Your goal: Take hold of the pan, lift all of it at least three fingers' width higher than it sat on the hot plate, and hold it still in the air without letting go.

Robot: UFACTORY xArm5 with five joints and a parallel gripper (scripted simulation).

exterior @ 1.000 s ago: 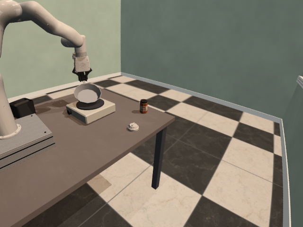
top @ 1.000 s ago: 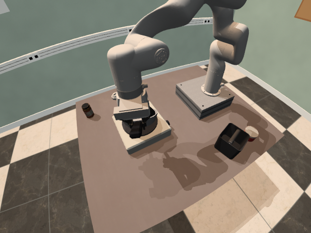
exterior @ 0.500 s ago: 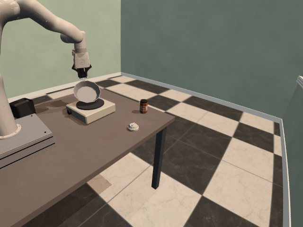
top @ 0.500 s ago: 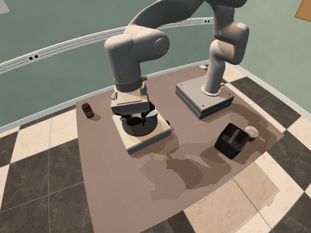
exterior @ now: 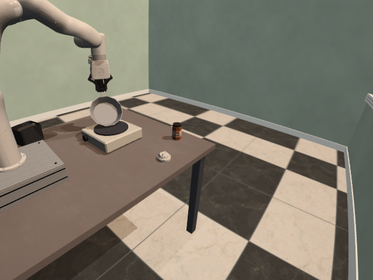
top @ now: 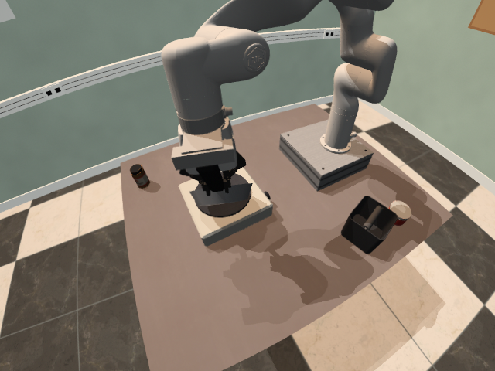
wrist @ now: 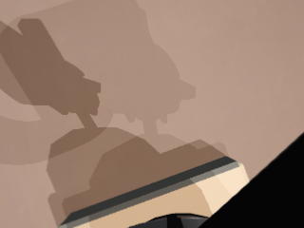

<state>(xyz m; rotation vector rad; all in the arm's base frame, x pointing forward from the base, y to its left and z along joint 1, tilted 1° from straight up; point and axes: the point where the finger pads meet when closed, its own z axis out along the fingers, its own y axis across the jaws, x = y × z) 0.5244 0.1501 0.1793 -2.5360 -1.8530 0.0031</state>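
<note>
My hand is 10 mm past the pan, 30 mm to the left of it and 70 mm above it. From my hand the other things lie so: cream hot plate 60 mm behind, 130 mm to the right, 230 mm below; white round thing 20 mm ahead, 470 mm to the right, 250 mm below.
</note>
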